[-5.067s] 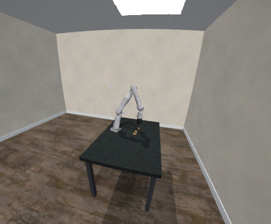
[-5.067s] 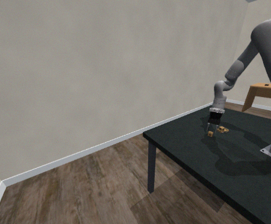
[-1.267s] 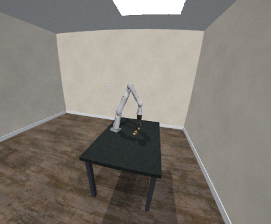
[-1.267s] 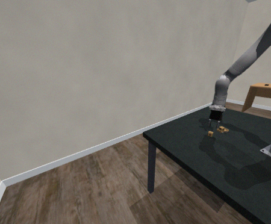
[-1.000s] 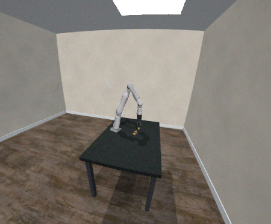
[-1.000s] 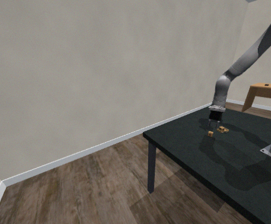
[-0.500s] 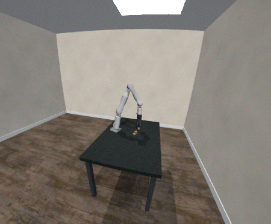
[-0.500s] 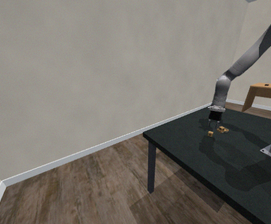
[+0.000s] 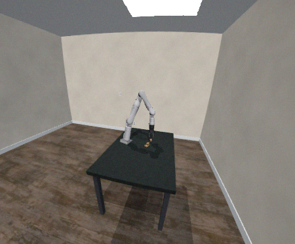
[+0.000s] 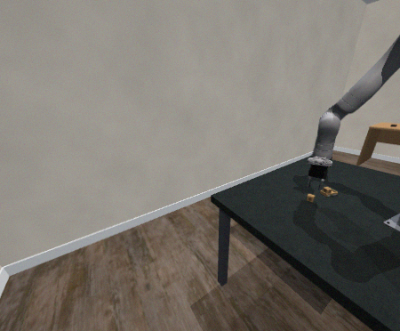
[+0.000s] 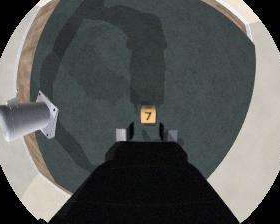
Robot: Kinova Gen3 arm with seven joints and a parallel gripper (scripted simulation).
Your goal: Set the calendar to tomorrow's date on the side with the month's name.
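My hand is 80 mm above the wooden date cube.
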